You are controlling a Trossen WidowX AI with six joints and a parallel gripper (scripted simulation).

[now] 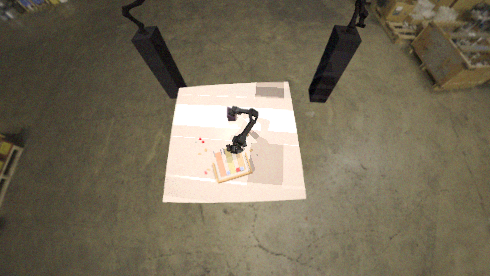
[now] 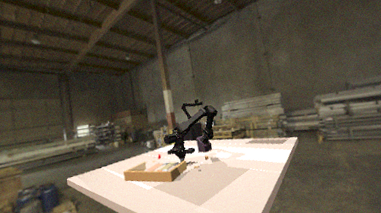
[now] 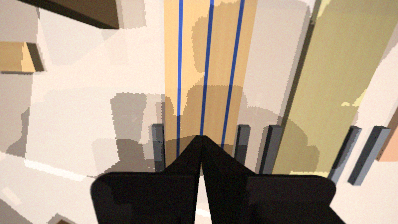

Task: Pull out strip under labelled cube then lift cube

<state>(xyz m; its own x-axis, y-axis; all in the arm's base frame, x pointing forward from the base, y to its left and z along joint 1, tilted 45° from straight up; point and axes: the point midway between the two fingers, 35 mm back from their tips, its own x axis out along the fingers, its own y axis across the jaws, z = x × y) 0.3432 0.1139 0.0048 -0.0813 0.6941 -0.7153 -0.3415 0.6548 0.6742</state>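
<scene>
My gripper tip is now 150 mm past the brown block and 90 mm to the right of it.
</scene>
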